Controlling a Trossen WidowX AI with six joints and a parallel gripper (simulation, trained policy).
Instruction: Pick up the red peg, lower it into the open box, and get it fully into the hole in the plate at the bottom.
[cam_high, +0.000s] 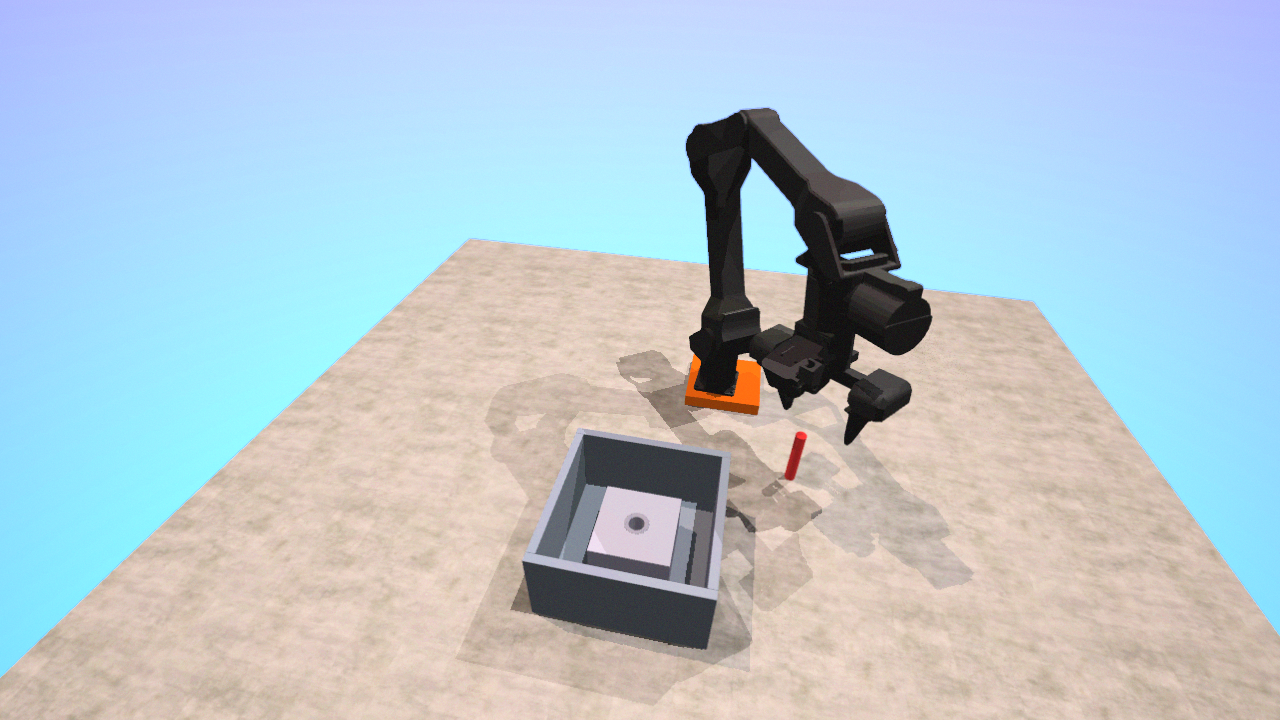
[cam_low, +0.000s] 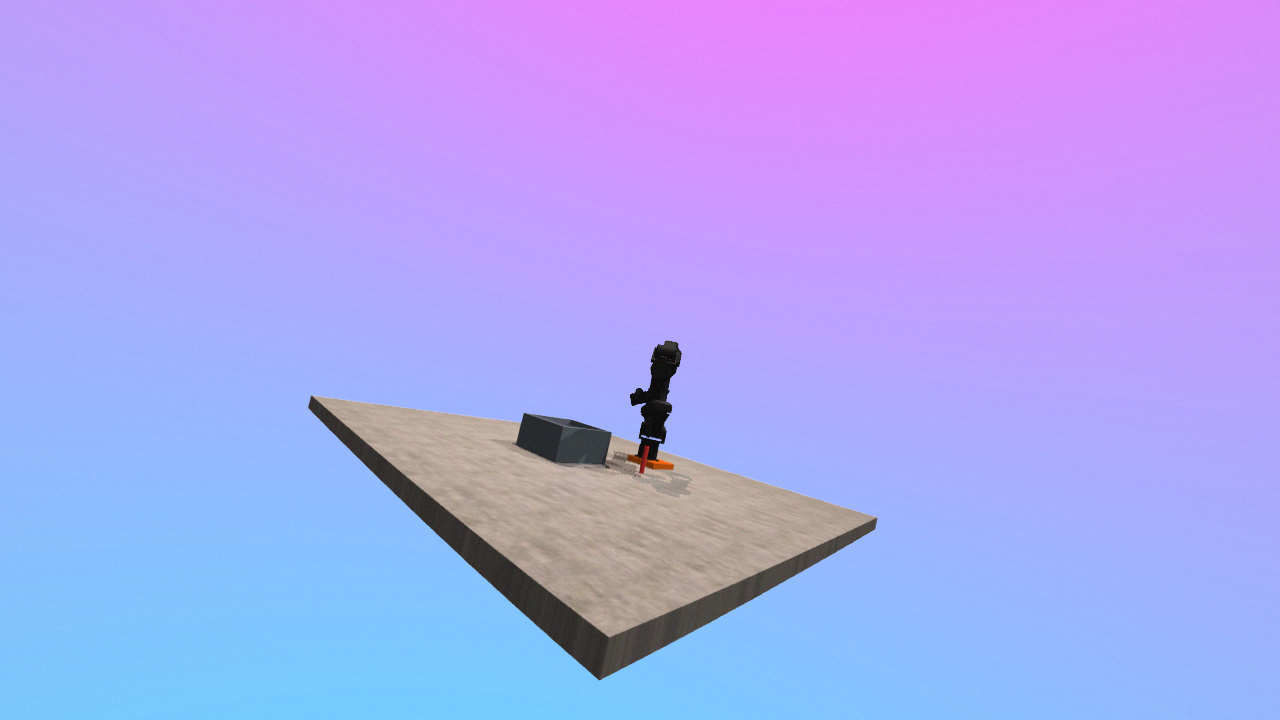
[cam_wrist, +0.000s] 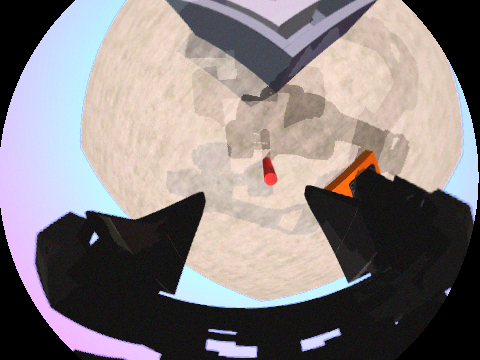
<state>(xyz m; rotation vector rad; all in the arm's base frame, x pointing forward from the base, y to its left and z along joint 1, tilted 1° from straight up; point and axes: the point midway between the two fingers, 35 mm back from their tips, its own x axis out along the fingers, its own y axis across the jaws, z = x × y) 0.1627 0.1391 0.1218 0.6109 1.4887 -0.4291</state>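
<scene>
Now: gripper tip 1 cm past the red peg, 1 cm to the left of it and 7 cm above it. From my gripper tip the other things lie so: grey box 17 cm ahead, 18 cm to the right, 8 cm below.
</scene>
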